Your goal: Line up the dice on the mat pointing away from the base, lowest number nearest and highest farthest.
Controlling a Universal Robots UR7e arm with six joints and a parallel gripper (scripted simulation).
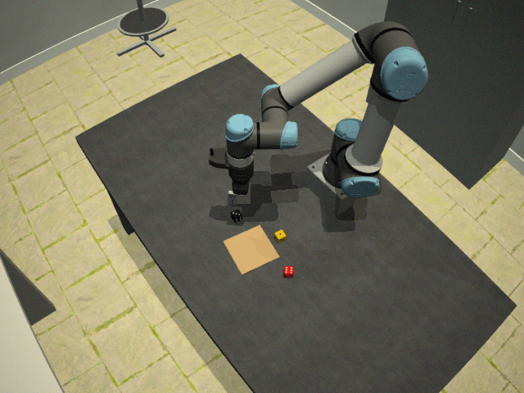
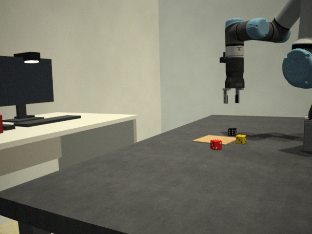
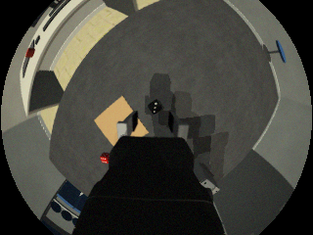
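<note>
Now: the black die 14 cm below my hand. The rest, counted from my hand: tan mat 2 cm ahead, 13 cm to the left, 16 cm below; then yellow die 8 cm behind, 15 cm to the left, 14 cm below; then red die 3 cm behind, 27 cm to the left, 14 cm below.
</note>
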